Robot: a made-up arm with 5 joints.
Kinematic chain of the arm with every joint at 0, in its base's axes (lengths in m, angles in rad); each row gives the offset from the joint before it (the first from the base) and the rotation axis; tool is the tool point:
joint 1: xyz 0 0 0.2 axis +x
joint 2: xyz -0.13 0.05 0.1 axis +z
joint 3: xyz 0 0.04 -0.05 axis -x
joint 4: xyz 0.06 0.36 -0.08 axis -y
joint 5: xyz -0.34 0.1 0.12 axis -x
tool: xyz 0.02 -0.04 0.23
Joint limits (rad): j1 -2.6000..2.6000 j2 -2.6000..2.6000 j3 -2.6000..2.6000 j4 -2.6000..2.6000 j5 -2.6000..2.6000
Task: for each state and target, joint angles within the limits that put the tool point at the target. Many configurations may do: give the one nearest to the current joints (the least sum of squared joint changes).
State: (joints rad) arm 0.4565 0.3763 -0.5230 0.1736 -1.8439
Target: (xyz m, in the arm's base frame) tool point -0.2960 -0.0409 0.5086
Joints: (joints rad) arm -0.0459 0.4436 -1.2920 -0.4294 -1.5433
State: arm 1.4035 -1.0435 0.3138 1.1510 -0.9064
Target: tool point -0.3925 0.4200 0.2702
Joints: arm 1.2296 -0.6153 0.9175 1.2878 -0.6025
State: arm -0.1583 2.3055 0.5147 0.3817 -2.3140
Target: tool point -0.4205 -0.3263 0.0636
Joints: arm -0.2782 1.8848 0.0437 0.2996 -2.4718
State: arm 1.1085 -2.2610 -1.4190 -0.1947 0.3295
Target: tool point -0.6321 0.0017 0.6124
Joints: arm 0.8351 -1.9882 -2.1478 -0.5513 0.4233
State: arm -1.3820 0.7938 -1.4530 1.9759 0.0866
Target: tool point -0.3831 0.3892 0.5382
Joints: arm -1.3403 1.1928 -1.9726 1.1464 -0.3708
